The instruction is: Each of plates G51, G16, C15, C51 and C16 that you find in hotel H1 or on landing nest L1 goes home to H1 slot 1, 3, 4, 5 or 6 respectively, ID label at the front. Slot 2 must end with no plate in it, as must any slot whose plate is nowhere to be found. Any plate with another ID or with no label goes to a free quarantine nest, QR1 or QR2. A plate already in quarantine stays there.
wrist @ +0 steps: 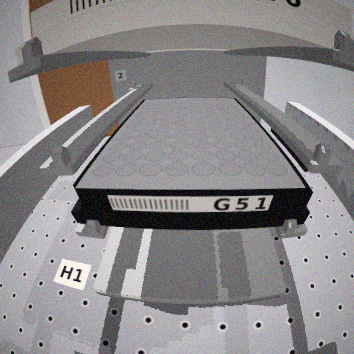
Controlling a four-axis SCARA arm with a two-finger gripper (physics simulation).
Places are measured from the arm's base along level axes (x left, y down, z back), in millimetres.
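Pixels of known places: gripper, fingertip midpoint: [188, 111].
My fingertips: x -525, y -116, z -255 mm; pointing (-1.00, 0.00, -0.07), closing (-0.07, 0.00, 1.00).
Ahead of a thing's pixels: the offset from my fingertips to its top centre. "spot": to the spot under its first point. Level surfaces: height alone.
Plate G51 @(dy +3, dx +4, dz +1 mm) [192, 212], black-sided with a grey well top, lies level low in hotel H1, on the lowest supports, with its ID label facing the front. My gripper [188, 111] is open; its fingers stand along both sides of the plate, apart from it. Above, a pale plate @(dy -53, dx +3, dz +1 mm) [195, 37] sits on higher supports, its label cut off by the view's top edge, with bars and a final 6 showing. The slot 2 rails @(spot: dy -10, dx +41, dz -31 mm) [102, 120] run between the two plates, and no plate shows on them.
The slot tag 2 @(spot: dy -21, dx -56, dz -63 mm) [120, 75] is on the hotel's back part. The H1 tag @(dy +102, dx +67, dz -92 mm) [72, 274] lies on the perforated deck @(dy +103 mm) [47, 295] at the lower left. The hotel's grey base @(spot: dy +95, dx +44, dz -1 mm) [182, 265] extends below the plate's front. An upper support @(spot: dy -40, dx +74, dz -26 mm) [32, 52] juts out at the upper left, with another @(spot: dy -40, dx +69, dz +39 mm) [345, 45] opposite.
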